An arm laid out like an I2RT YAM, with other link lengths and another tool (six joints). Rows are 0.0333 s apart.
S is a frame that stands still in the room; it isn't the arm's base.
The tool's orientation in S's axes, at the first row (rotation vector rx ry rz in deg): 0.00, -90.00, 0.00
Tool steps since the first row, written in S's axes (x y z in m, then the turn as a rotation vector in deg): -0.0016, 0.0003, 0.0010, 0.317, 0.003, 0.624; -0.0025, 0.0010, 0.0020, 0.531, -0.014, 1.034; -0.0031, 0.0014, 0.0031, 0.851, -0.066, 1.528; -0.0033, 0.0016, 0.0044, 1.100, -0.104, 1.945; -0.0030, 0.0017, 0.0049, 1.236, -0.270, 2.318; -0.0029, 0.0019, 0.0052, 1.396, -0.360, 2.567; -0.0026, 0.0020, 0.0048, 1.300, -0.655, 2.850; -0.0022, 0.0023, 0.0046, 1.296, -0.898, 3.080; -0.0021, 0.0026, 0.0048, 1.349, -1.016, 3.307; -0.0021, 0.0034, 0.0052, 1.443, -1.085, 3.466; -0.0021, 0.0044, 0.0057, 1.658, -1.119, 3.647
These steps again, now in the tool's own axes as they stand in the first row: 0.0010, 0.0003, 0.0016, 0.624, 0.003, -0.317; 0.0020, 0.0010, 0.0025, 1.034, -0.014, -0.531; 0.0031, 0.0014, 0.0031, 1.528, -0.066, -0.851; 0.0044, 0.0016, 0.0033, 1.945, -0.104, -1.100; 0.0049, 0.0017, 0.0030, 2.318, -0.270, -1.236; 0.0052, 0.0019, 0.0029, 2.567, -0.360, -1.396; 0.0048, 0.0020, 0.0026, 2.850, -0.655, -1.300; 0.0046, 0.0023, 0.0022, 3.080, -0.898, -1.296; 0.0048, 0.0026, 0.0021, 3.307, -1.016, -1.349; 0.0052, 0.0034, 0.0021, 3.466, -1.085, -1.443; 0.0057, 0.0044, 0.0021, 3.647, -1.119, -1.658
